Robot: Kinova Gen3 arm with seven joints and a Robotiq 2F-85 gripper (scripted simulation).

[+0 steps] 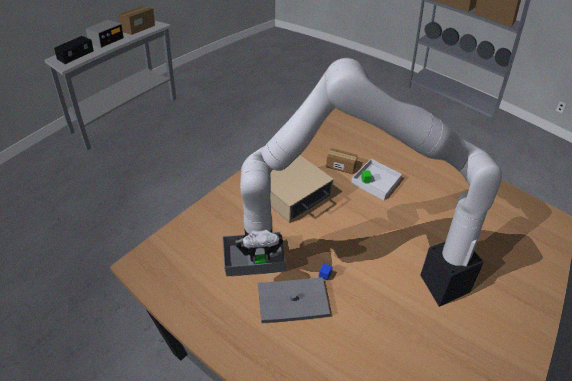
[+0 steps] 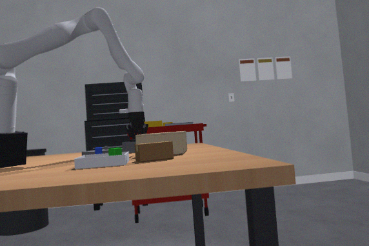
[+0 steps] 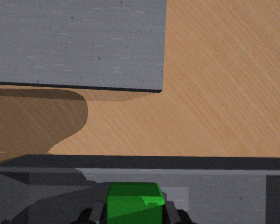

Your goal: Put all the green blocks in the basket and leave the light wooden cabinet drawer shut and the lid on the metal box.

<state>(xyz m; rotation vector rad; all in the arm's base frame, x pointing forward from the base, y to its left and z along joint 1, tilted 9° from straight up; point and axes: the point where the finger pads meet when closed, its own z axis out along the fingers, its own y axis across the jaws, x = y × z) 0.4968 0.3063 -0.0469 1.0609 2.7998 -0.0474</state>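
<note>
Now: the metal box 3 cm ahead of my hand, 2 cm below it and 1 cm to the right of it. The rest, counted from my hand: grey lid (16 cm behind, 4 cm to the left, 3 cm below); drawer (30 cm to the right, 10 cm ahead, 1 cm below); light wooden cabinet (30 cm to the right, 11 cm ahead, 1 cm below).
</note>
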